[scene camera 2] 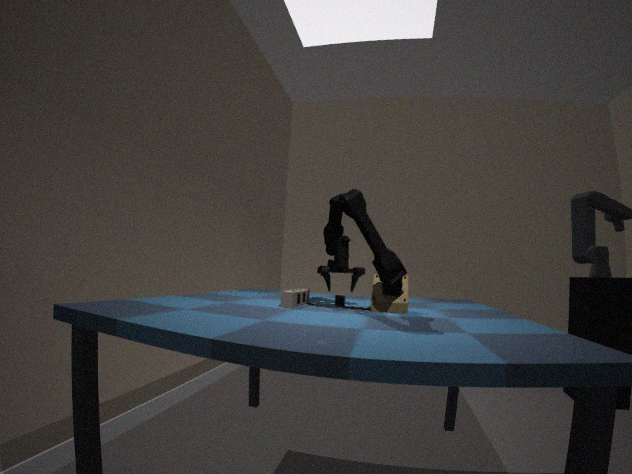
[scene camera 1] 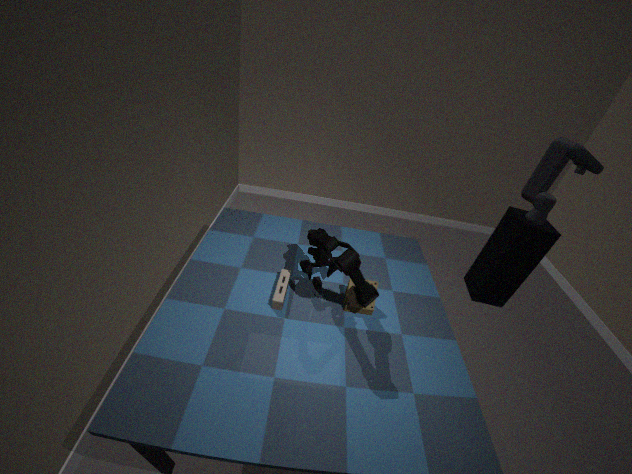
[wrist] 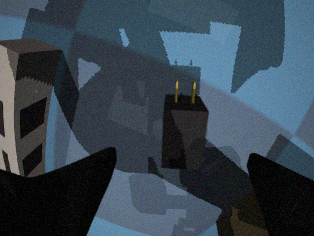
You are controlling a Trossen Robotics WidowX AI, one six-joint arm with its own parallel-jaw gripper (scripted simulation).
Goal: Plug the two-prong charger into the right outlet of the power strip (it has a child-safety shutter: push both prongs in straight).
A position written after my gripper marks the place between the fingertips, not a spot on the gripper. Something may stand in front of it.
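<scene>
My gripper (scene camera 2: 340, 292) is open and holding nothing, and you'd see the gripper (wrist: 184, 158) in the wrist view as well. There's also a two-prong charger (wrist: 185, 117).
</scene>
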